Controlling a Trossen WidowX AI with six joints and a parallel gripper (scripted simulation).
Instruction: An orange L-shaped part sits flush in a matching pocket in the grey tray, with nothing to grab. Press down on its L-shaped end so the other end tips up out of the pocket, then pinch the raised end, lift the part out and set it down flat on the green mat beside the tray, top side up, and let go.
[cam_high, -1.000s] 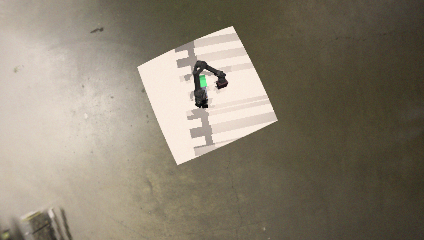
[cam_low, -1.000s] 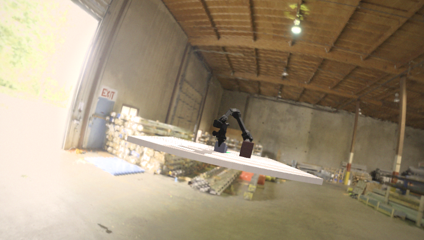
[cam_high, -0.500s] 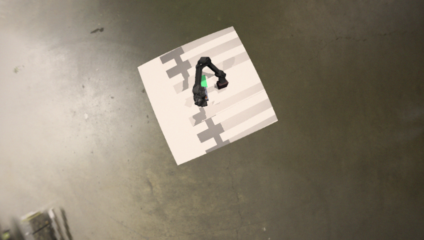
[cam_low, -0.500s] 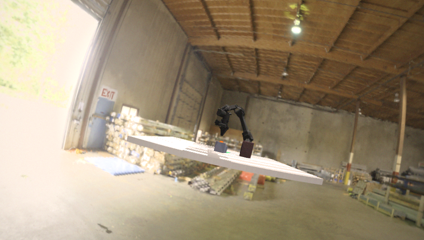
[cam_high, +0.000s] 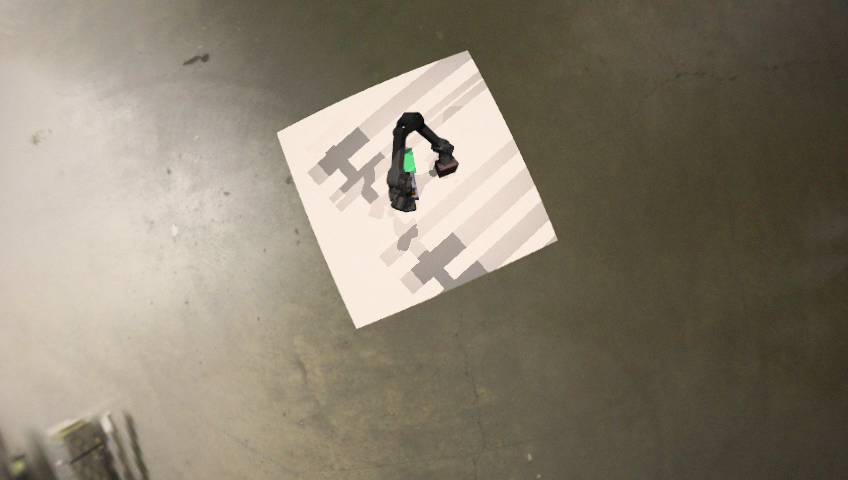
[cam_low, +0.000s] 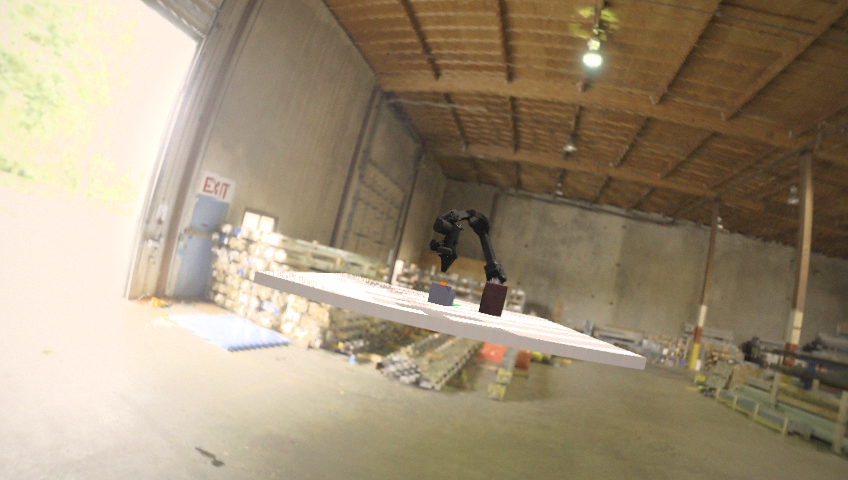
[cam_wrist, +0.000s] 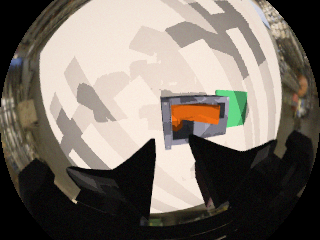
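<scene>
Now: the orange L-shaped part 100 mm below my gripper tip, 40 mm to the right of it and 20 mm behind it. Also, from my gripper tip: green mat (210 mm to the right, 160 mm below, 80 mm behind).
</scene>
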